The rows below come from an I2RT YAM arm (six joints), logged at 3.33 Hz.
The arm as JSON. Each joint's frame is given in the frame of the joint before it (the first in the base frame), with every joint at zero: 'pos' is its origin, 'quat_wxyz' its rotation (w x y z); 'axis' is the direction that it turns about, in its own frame. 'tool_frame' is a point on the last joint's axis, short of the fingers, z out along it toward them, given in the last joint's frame.
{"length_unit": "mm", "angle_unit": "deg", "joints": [
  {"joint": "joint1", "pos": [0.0, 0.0, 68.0], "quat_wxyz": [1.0, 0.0, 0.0, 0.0], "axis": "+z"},
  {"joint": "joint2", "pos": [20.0, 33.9, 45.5], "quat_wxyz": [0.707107, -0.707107, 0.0, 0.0], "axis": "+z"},
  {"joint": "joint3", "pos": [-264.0, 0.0, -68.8], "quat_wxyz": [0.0, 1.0, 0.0, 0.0], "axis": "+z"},
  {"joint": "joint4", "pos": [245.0, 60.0, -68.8], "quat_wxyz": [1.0, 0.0, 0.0, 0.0], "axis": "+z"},
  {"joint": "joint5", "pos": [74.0, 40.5, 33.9], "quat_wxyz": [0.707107, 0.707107, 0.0, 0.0], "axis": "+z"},
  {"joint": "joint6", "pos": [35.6, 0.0, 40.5], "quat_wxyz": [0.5, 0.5, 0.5, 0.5], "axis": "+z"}
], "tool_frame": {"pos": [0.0, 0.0, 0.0], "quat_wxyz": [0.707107, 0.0, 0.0, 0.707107]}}
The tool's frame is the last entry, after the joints.
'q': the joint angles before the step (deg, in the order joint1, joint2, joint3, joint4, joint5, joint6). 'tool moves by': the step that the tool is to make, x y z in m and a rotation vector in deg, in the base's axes. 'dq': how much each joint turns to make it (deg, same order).
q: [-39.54 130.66 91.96 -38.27 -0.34 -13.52]
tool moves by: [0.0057 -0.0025 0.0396 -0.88 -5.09 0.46]
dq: [0.01 -3.61 2.96 -2.07 -2.59 0.24]
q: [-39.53 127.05 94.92 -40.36 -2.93 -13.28]
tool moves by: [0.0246 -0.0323 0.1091 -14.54 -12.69 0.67]
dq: [-0.94 -1.43 19.06 -1.51 1.92 -2.77]
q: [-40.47 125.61 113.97 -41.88 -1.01 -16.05]
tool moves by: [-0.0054 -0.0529 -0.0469 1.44 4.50 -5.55]
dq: [-4.65 11.15 9.21 -2.34 2.16 -0.38]
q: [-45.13 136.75 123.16 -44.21 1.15 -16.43]
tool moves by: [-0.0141 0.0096 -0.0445 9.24 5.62 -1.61]
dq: [-0.48 1.01 -6.28 -3.25 -1.71 2.13]
